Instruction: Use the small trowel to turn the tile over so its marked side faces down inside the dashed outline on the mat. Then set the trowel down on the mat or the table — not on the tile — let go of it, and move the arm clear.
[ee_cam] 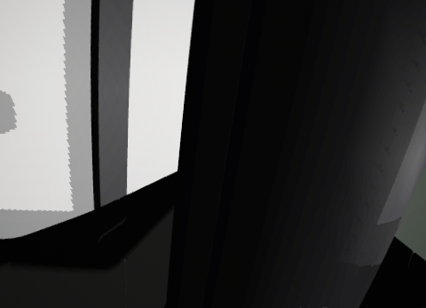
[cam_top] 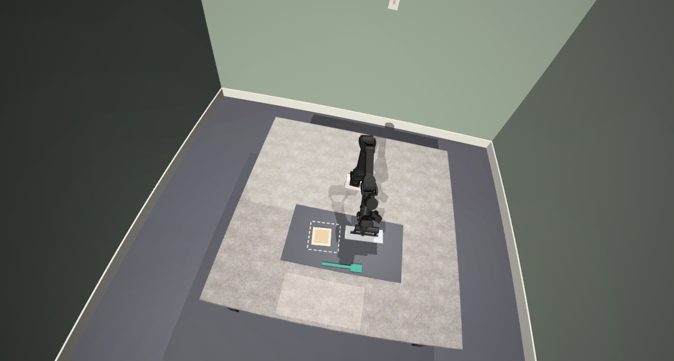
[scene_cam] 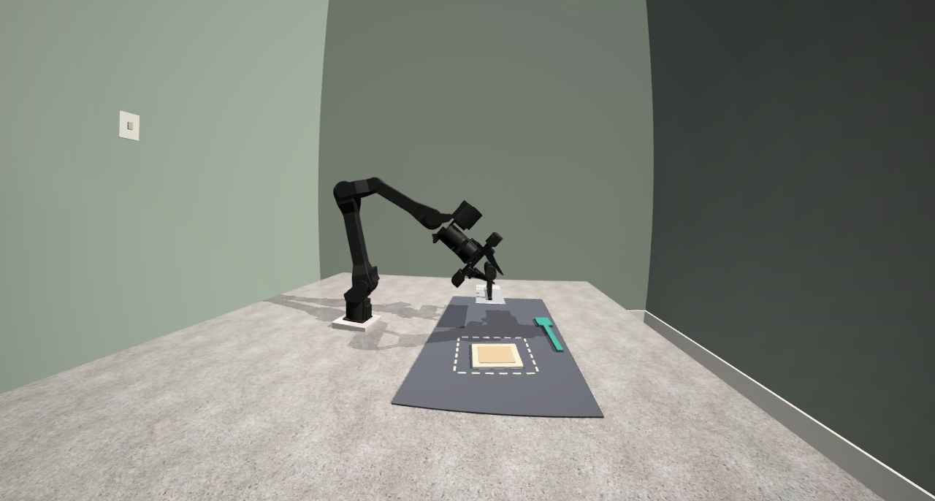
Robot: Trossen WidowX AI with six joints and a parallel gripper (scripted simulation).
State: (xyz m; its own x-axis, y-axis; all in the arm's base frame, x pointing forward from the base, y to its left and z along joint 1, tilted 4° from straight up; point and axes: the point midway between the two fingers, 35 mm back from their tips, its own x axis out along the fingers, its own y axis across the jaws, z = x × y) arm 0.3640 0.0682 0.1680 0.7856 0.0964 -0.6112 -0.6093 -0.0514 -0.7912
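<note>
Right now my gripper tip is 30 mm past the white trowel and 10 mm above it. Also, from my gripper tip: dark mat 150 mm below, 70 mm to the right; then teal trowel 140 mm ahead, 130 mm below, 40 mm to the right; then beige tile 200 mm to the right, 130 mm below.
</note>
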